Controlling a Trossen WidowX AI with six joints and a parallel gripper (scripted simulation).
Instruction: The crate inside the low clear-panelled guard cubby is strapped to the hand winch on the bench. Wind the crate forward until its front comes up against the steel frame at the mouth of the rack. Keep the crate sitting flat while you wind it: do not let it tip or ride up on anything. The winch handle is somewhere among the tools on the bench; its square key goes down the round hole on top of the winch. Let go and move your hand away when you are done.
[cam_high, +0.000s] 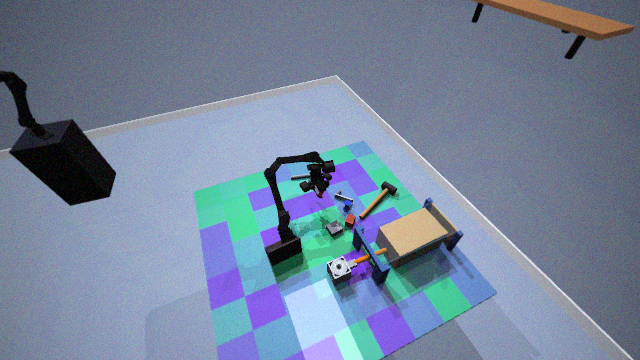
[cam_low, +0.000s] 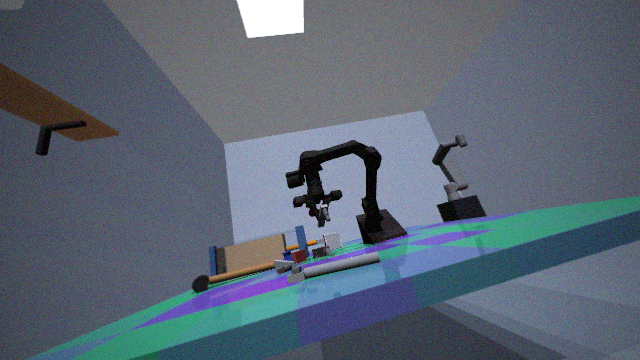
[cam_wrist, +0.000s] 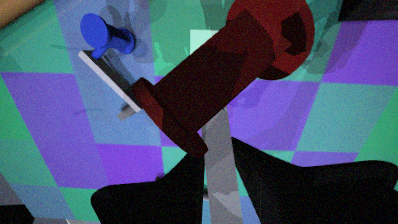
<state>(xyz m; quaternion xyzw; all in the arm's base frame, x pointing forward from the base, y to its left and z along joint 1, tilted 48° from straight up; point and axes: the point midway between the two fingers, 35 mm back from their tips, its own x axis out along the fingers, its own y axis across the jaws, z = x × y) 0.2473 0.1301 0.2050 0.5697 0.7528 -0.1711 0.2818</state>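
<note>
The dark red knob lies 1 cm ahead of my gripper tip, 5 cm to the right of it and 3 cm above it. Round my gripper tip: blue steel frame: 13 cm ahead, 46 cm to the right, 3 cm below; grey block: 4 cm ahead, 22 cm to the right, 12 cm below; red-knobbed crank handle: 1 cm to the right, 2 cm above.
</note>
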